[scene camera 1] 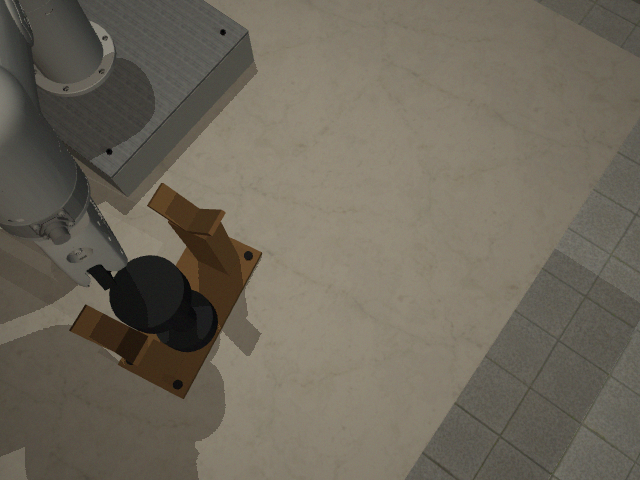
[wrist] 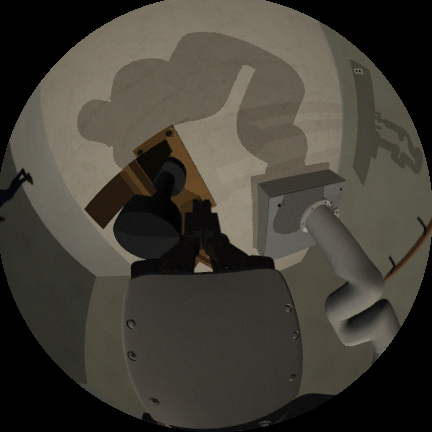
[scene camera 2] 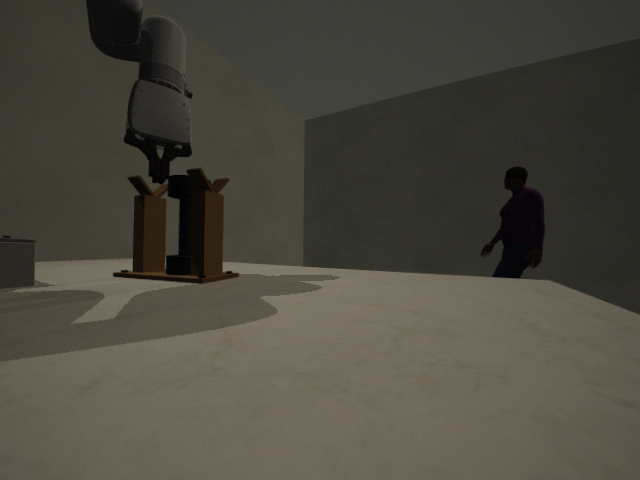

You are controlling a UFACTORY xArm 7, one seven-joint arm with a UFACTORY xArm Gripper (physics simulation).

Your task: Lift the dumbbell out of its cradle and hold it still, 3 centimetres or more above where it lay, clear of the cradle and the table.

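Frame: origin at the arm's base, x ahead, y left, z up, level; metres.
Seen in the pictures: gripper, between the fingertips: (wrist: 199, 209) (scene camera 2: 158, 181); arm's base, origin of its link: (scene camera 1: 72, 59) (wrist: 314, 214).
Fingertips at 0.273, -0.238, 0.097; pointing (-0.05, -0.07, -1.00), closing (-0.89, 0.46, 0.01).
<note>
Pixels of each thing's top centre, then the offset from my fingertips to it, as dx, dy, dz. Level surfaces: height alone.
- black dumbbell, centre of its top: (scene camera 1: 146, 291) (wrist: 145, 240) (scene camera 2: 190, 180) +0.064, -0.004, +0.018
- brown wooden cradle, centre of its top: (scene camera 1: 148, 268) (wrist: 162, 252) (scene camera 2: 178, 177) +0.055, +0.017, +0.024
- table, height of its surface: dz -0.176
The black dumbbell (scene camera 1: 149, 294) (scene camera 2: 178, 187) (wrist: 147, 227) stands upright on one end, between the two posts of the brown wooden cradle (scene camera 1: 160, 369) (scene camera 2: 212, 232) (wrist: 194, 172). Its lower head is down at the cradle's base plate, and its upper head is about level with the V-shaped post tops. My gripper (scene camera 1: 110, 284) (scene camera 2: 158, 180) (wrist: 199, 209) is shut with nothing between the fingers. The fingertips are beside the upper head, at its left in both scene views and its right in the wrist view. Whether they touch it I cannot tell.
The grey mounting block (scene camera 1: 180, 77) (scene camera 2: 15, 262) (wrist: 267, 225) of the arm stands near the cradle. The two cradle posts rise on either side of the dumbbell. A person (scene camera 2: 522, 222) is in the background, beyond the table (scene camera 2: 413, 361).
</note>
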